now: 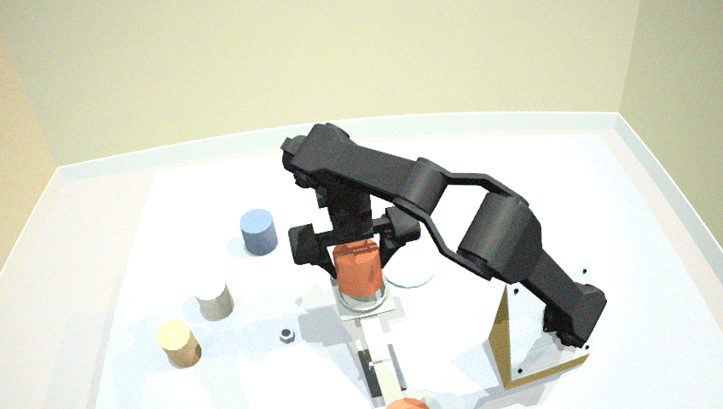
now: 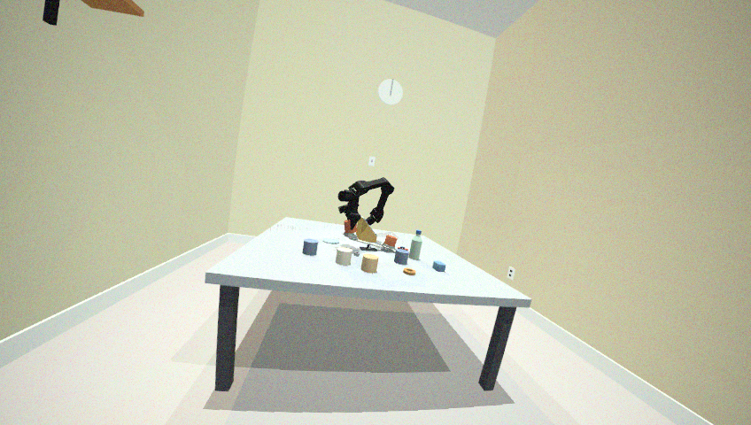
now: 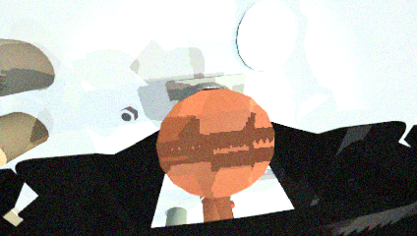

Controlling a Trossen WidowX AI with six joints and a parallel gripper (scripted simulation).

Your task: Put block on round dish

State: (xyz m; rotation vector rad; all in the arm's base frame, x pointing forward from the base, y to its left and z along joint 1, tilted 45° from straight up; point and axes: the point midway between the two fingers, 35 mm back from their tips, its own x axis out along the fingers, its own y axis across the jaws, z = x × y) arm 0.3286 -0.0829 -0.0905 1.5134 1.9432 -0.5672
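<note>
My gripper tip is now 10 mm to the right of the small green block and 30 mm above it. From my gripper tip the other things lie so: small grey nut 130 mm ahead, 50 mm to the left, 110 mm below; round dish 90 mm behind, 100 mm to the right, 110 mm below; small balance 30 mm behind, 130 mm to the left, 80 mm below.
</note>
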